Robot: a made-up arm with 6 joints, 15 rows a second.
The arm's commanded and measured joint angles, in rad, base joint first. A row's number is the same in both.
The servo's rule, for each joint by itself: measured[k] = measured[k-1] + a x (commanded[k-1-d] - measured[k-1]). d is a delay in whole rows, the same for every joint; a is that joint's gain. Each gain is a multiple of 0.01, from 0.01 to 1. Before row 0 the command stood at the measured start. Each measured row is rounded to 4 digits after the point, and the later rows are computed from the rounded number. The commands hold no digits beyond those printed.
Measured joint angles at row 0:
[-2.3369 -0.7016 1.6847 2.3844 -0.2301 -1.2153]
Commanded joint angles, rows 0 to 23:
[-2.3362 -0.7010 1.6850 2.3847 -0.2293 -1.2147]
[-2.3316 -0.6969 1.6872 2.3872 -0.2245 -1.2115]
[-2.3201 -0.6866 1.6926 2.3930 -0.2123 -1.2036]
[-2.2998 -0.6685 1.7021 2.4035 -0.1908 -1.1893]
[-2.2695 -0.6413 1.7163 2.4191 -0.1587 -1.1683]
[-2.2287 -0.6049 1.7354 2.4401 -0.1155 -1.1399]
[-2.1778 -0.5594 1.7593 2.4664 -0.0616 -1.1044]
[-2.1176 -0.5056 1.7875 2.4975 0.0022 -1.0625]
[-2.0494 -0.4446 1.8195 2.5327 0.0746 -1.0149]
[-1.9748 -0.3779 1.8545 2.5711 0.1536 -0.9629]
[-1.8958 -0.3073 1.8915 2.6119 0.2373 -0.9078]
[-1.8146 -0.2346 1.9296 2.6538 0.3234 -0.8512]
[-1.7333 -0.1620 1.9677 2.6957 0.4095 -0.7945]
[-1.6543 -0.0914 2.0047 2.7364 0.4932 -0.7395]
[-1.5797 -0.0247 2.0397 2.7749 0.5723 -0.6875]
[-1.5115 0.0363 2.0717 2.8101 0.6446 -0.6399]
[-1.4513 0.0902 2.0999 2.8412 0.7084 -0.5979]
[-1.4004 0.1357 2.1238 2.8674 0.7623 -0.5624]
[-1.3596 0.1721 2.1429 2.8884 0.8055 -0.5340]
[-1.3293 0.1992 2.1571 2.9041 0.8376 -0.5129]
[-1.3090 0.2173 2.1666 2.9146 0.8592 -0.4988]
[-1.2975 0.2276 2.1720 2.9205 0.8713 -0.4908]
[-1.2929 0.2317 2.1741 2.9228 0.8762 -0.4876]
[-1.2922 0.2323 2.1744 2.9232 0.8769 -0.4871]
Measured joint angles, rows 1 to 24:
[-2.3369 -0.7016 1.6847 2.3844 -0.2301 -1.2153]
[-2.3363 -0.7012 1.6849 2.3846 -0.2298 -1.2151]
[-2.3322 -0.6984 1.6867 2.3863 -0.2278 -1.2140]
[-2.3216 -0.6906 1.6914 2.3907 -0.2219 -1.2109]
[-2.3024 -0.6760 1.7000 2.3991 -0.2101 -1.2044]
[-2.2734 -0.6531 1.7130 2.4123 -0.1906 -1.1936]
[-2.2341 -0.6213 1.7309 2.4306 -0.1621 -1.1775]
[-2.1846 -0.5804 1.7536 2.4542 -0.1239 -1.1556]
[-2.1256 -0.5310 1.7807 2.4828 -0.0760 -1.1277]
[-2.0585 -0.4740 1.8117 2.5157 -0.0188 -1.0939]
[-1.9848 -0.4106 1.8459 2.5523 0.0467 -1.0546]
[-1.9065 -0.3424 1.8824 2.5916 0.1191 -1.0106]
[-1.8256 -0.2713 1.9202 2.6327 0.1967 -0.9628]
[-1.7444 -0.1992 1.9582 2.6743 0.2776 -0.9123]
[-1.6651 -0.1281 1.9954 2.7153 0.3595 -0.8605]
[-1.5899 -0.0599 2.0308 2.7546 0.4404 -0.8086]
[-1.5209 0.0036 2.0635 2.7912 0.5180 -0.7580]
[-1.4597 0.0608 2.0926 2.8242 0.5904 -0.7100]
[-1.4075 0.1102 2.1176 2.8527 0.6557 -0.6657]
[-1.3653 0.1511 2.1378 2.8763 0.7126 -0.6262]
[-1.3336 0.1828 2.1532 2.8946 0.7601 -0.5922]
[-1.3120 0.2056 2.1639 2.9078 0.7978 -0.5642]
[-1.2992 0.2201 2.1704 2.9162 0.8257 -0.5422]
[-1.2937 0.2278 2.1734 2.9206 0.8449 -0.5258]
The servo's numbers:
d 1
a 0.88 0.66 0.80 0.66 0.38 0.30

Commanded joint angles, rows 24 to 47:
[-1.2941 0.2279 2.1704 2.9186 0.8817 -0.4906]
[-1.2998 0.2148 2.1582 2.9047 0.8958 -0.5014]
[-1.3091 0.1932 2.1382 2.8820 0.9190 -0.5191]
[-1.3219 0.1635 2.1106 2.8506 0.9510 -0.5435]
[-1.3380 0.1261 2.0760 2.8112 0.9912 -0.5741]
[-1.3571 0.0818 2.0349 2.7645 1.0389 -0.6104]
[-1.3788 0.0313 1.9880 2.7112 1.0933 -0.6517]
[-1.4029 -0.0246 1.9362 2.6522 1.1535 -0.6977]
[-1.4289 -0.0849 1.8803 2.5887 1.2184 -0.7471]
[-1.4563 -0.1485 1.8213 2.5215 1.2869 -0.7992]
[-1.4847 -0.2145 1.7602 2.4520 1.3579 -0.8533]
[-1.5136 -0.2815 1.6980 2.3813 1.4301 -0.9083]
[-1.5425 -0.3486 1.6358 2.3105 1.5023 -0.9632]
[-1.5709 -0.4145 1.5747 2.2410 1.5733 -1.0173]
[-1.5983 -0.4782 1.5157 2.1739 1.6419 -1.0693]
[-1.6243 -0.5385 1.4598 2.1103 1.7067 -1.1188]
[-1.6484 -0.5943 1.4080 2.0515 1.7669 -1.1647]
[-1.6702 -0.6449 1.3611 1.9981 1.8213 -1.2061]
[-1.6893 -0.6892 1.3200 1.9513 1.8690 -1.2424]
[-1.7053 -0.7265 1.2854 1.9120 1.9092 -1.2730]
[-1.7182 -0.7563 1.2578 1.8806 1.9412 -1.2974]
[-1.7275 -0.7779 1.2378 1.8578 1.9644 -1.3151]
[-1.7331 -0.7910 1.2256 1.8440 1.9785 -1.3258]
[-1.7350 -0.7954 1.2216 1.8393 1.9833 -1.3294]
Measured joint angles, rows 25 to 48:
[-1.2924 0.2308 2.1742 2.9223 0.8571 -0.5142]
[-1.2939 0.2289 2.1712 2.9199 0.8664 -0.5071]
[-1.2991 0.2196 2.1608 2.9099 0.8776 -0.5054]
[-1.3079 0.2022 2.1427 2.8915 0.8933 -0.5095]
[-1.3202 0.1767 2.1170 2.8645 0.9152 -0.5197]
[-1.3359 0.1433 2.0842 2.8293 0.9441 -0.5360]
[-1.3546 0.1027 2.0448 2.7865 0.9801 -0.5583]
[-1.3759 0.0556 1.9994 2.7368 1.0231 -0.5863]
[-1.3997 0.0027 1.9488 2.6810 1.0727 -0.6197]
[-1.4254 -0.0551 1.8940 2.6201 1.1281 -0.6579]
[-1.4526 -0.1167 1.8358 2.5550 1.1884 -0.7003]
[-1.4808 -0.1812 1.7753 2.4870 1.2528 -0.7462]
[-1.5097 -0.2474 1.7135 2.4172 1.3202 -0.7948]
[-1.5386 -0.3142 1.6513 2.3468 1.3894 -0.8453]
[-1.5670 -0.3804 1.5900 2.2770 1.4593 -0.8969]
[-1.5945 -0.4449 1.5306 2.2090 1.5287 -0.9486]
[-1.6207 -0.5067 1.4740 2.1439 1.5963 -0.9997]
[-1.6451 -0.5645 1.4212 2.0829 1.6611 -1.0492]
[-1.6672 -0.6176 1.3731 2.0269 1.7220 -1.0963]
[-1.6866 -0.6649 1.3306 1.9770 1.7779 -1.1401]
[-1.7031 -0.7056 1.2944 1.9341 1.8278 -1.1800]
[-1.7164 -0.7391 1.2651 1.8988 1.8709 -1.2152]
[-1.7262 -0.7647 1.2433 1.8717 1.9064 -1.2452]
[-1.7323 -0.7821 1.2291 1.8534 1.9338 -1.2694]

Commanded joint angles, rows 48 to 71:
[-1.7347 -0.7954 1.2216 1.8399 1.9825 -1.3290]
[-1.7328 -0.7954 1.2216 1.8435 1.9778 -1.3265]
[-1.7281 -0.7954 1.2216 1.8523 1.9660 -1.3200]
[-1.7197 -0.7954 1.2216 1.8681 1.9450 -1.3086]
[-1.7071 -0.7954 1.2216 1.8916 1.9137 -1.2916]
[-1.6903 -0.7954 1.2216 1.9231 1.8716 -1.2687]
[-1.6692 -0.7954 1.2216 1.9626 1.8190 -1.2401]
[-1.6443 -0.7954 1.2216 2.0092 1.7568 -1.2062]
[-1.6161 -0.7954 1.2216 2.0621 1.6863 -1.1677]
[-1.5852 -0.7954 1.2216 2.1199 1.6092 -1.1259]
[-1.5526 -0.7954 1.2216 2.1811 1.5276 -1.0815]
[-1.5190 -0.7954 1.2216 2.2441 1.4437 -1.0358]
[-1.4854 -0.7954 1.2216 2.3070 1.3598 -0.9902]
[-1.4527 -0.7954 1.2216 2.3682 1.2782 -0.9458]
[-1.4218 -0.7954 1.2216 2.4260 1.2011 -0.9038]
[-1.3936 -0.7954 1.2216 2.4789 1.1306 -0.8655]
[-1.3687 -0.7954 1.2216 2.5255 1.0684 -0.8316]
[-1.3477 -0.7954 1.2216 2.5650 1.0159 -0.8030]
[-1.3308 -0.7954 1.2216 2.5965 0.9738 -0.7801]
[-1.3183 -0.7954 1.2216 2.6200 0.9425 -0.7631]
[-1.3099 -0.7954 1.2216 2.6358 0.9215 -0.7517]
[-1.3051 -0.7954 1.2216 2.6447 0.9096 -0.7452]
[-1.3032 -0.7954 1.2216 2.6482 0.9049 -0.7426]
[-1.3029 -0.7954 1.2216 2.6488 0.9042 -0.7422]
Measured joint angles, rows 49 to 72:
[-1.7347 -0.7909 1.2231 1.8441 1.9526 -1.2874]
[-1.7347 -0.7939 1.2219 1.8413 1.9640 -1.2999]
[-1.7330 -0.7949 1.2217 1.8428 1.9692 -1.3079]
[-1.7287 -0.7952 1.2216 1.8491 1.9680 -1.3115]
[-1.7208 -0.7953 1.2216 1.8616 1.9593 -1.3106]
[-1.7087 -0.7954 1.2216 1.8814 1.9420 -1.3049]
[-1.6925 -0.7954 1.2216 1.9089 1.9152 -1.2940]
[-1.6720 -0.7954 1.2216 1.9443 1.8786 -1.2778]
[-1.6476 -0.7954 1.2216 1.9871 1.8323 -1.2563]
[-1.6199 -0.7954 1.2216 2.0366 1.7768 -1.2297]
[-1.5894 -0.7954 1.2216 2.0916 1.7131 -1.1986]
[-1.5570 -0.7954 1.2216 2.1507 1.6426 -1.1635]
[-1.5236 -0.7954 1.2216 2.2123 1.5670 -1.1252]
[-1.4900 -0.7954 1.2216 2.2748 1.4883 -1.0847]
[-1.4572 -0.7954 1.2216 2.3364 1.4085 -1.0430]
[-1.4260 -0.7954 1.2216 2.3955 1.3297 -1.0012]
[-1.3975 -0.7954 1.2216 2.4505 1.2540 -0.9605]
[-1.3722 -0.7954 1.2216 2.5000 1.1835 -0.9218]
[-1.3506 -0.7954 1.2216 2.5429 1.1198 -0.8862]
[-1.3332 -0.7954 1.2216 2.5783 1.0643 -0.8544]
[-1.3201 -0.7954 1.2216 2.6058 1.0180 -0.8270]
[-1.3111 -0.7954 1.2216 2.6256 0.9813 -0.8044]
[-1.3058 -0.7954 1.2216 2.6382 0.9541 -0.7866]
[-1.3035 -0.7954 1.2216 2.6448 0.9354 -0.7734]

